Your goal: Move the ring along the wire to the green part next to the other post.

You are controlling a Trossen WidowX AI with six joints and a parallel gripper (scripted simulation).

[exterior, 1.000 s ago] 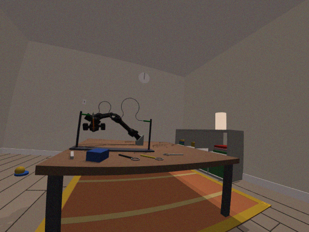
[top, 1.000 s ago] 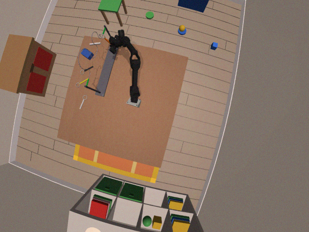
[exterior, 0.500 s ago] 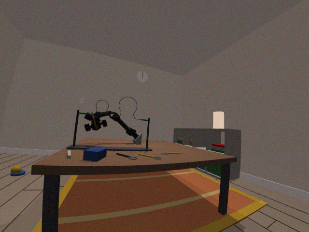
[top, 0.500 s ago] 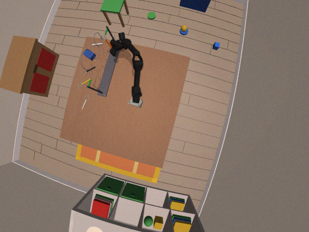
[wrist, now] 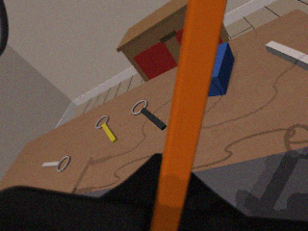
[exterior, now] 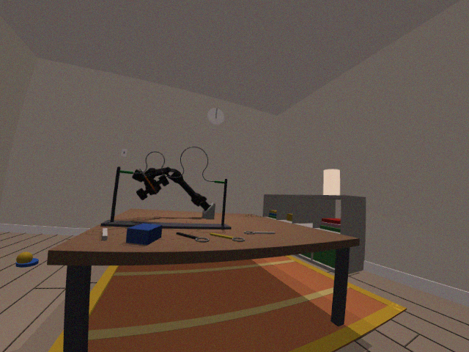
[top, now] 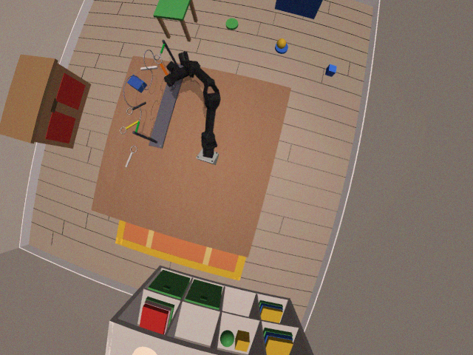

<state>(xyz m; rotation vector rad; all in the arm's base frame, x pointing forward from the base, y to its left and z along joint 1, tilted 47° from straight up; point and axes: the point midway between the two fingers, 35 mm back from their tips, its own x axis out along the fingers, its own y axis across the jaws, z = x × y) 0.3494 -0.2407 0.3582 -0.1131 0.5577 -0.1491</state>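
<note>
Now: the ring with orange handle 70 mm above my gripper tip and 60 mm to the right of it. Round my gripper tip: white block (260 mm ahead, 180 mm to the right, 170 mm below); black-handled ring (300 mm ahead, 170 mm below, 160 mm to the left); blue box (310 mm ahead, 150 mm below, 30 mm to the right).
</note>
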